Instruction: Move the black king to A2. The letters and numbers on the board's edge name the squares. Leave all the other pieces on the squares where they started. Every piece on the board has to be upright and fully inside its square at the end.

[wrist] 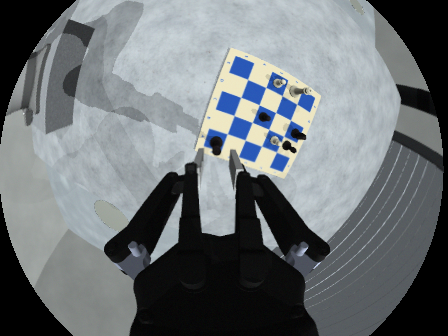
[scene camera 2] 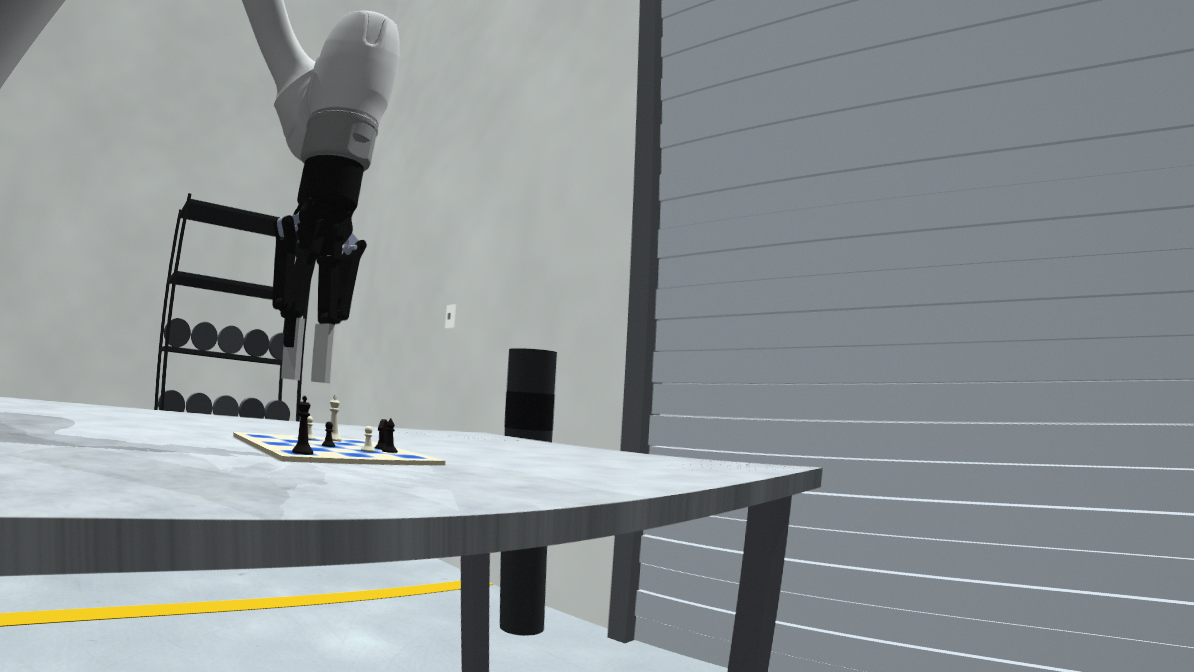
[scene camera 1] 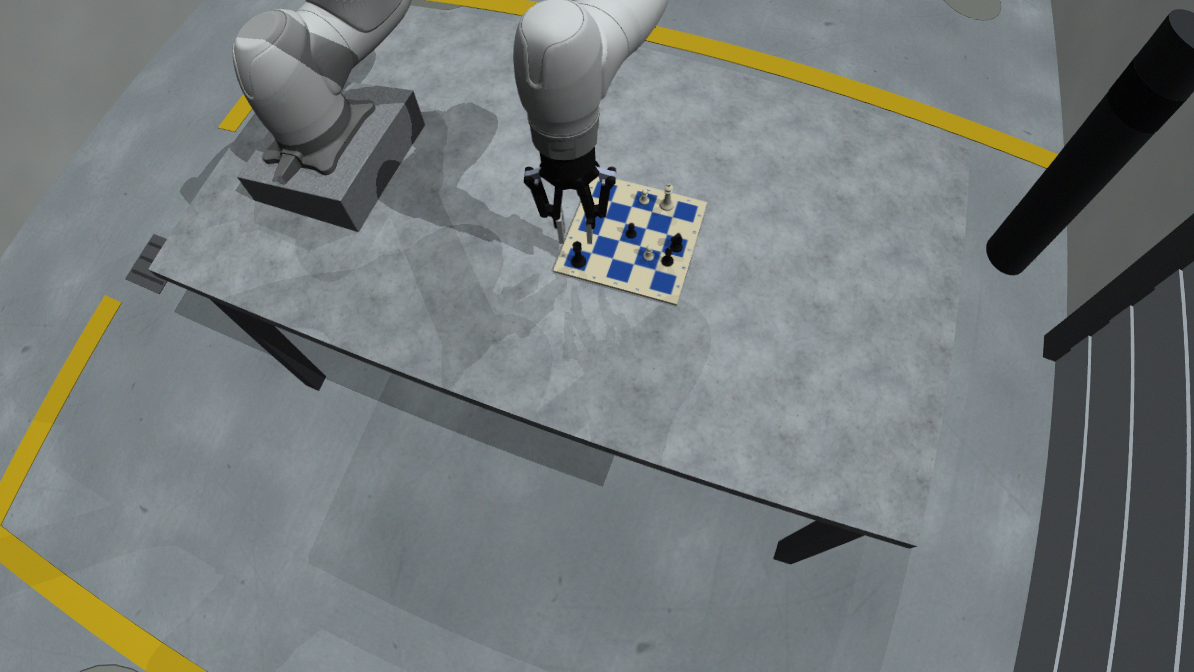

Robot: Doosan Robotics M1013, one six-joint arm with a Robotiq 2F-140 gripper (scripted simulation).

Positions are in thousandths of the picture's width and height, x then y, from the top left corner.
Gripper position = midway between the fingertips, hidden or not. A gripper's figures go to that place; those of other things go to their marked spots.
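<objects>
I see my gripper (wrist: 483, 469), and it is 21 cm from the lens. There is a board (wrist: 548, 266) as well, and the board is 28 cm from the lens.
</objects>
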